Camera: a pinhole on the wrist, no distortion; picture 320 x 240 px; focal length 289.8 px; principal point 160.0 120.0 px. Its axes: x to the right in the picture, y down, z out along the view. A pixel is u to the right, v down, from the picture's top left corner.
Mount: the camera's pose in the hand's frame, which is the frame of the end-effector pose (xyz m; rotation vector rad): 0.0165 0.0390 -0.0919 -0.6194 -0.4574 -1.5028
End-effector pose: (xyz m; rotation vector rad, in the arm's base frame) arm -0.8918 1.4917 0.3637 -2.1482 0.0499 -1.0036
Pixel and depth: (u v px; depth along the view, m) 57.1 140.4 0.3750
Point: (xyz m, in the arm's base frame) -0.6679 1.2630 0.1223
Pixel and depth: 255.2 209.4 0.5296
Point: -0.3920 1.4984 0.1960
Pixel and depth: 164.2 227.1 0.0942
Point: -0.8397 1.3893 0.3492
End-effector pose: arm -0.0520 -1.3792 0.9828 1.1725 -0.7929 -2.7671
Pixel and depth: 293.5 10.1 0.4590
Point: -0.2840 -1.3243 1.3740
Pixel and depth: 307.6 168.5 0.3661
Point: -0.3622 -1.3809 1.1388
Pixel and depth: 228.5 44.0 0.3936
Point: -0.2451 -1.4373 1.2790
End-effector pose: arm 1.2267 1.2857 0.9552 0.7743 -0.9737 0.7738
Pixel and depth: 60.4 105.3 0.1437
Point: 1.0979 1.3848 1.0060
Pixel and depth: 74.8 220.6 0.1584
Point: 1.1134 1.3947 1.0674
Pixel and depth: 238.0 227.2 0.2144
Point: 1.1198 1.2890 1.1256
